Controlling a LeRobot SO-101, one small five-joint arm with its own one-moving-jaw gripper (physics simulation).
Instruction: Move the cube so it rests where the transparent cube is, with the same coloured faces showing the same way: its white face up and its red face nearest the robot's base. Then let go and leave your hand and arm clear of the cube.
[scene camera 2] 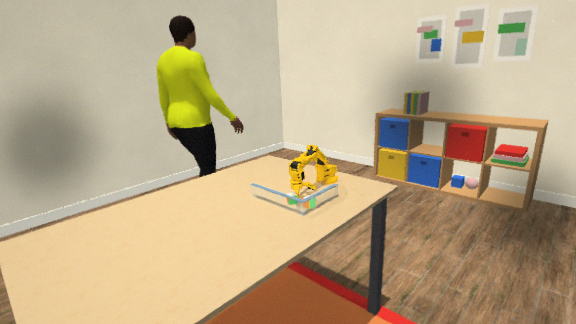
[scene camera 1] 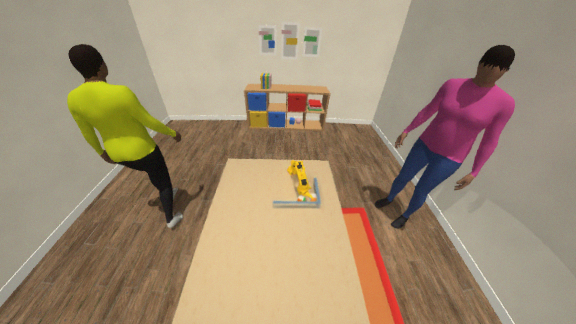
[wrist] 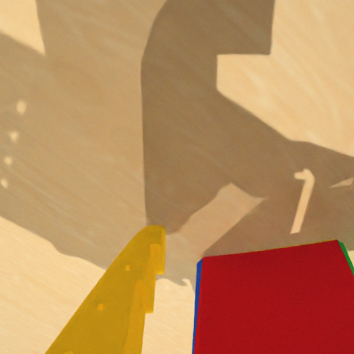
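Where they show: end effector, tool point: (scene camera 1: pixel 300 195); arm's base, origin of the base link: (scene camera 2: pixel 324 181) (scene camera 1: pixel 294 172).
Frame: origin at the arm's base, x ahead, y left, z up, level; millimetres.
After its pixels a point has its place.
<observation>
The cube (scene camera 1: pixel 302 199) (scene camera 2: pixel 292 201) (wrist: pixel 275 305) shows a broad red face in the wrist view, with thin blue and green edges at its left and right. It shows small green and orange patches in the scene views. Its top face is too small to read surely. The pale transparent cube (scene camera 1: pixel 313 197) (scene camera 2: pixel 310 203) stands beside it, near the corner of the rails. My gripper (scene camera 1: pixel 306 194) (scene camera 2: pixel 304 191) @[y 36, x 246, z 5 mm] is fully open, low over the cubes. In the wrist view, its notched jaw (wrist: pixel 132 295) is left of the cube, apart from it. The moving jaw is out of that picture.
Two low clear rails with blue tops (scene camera 1: pixel 295 203) @[y -7, x 350, z 56 mm] (scene camera 2: pixel 272 191) @[y -14, x 349, z 60 mm] meet in a corner beyond the cubes. They stand on the wooden table (scene camera 1: pixel 265 260) @[y -181, x 696, z 0 mm] (scene camera 2: pixel 150 240) @[y -146, x 837, z 0 mm]. The yellow arm (scene camera 1: pixel 300 172) @[y 25, x 187, z 183 mm] (scene camera 2: pixel 312 152) @[y 33, x 132, z 190 mm] rises on the base side.
</observation>
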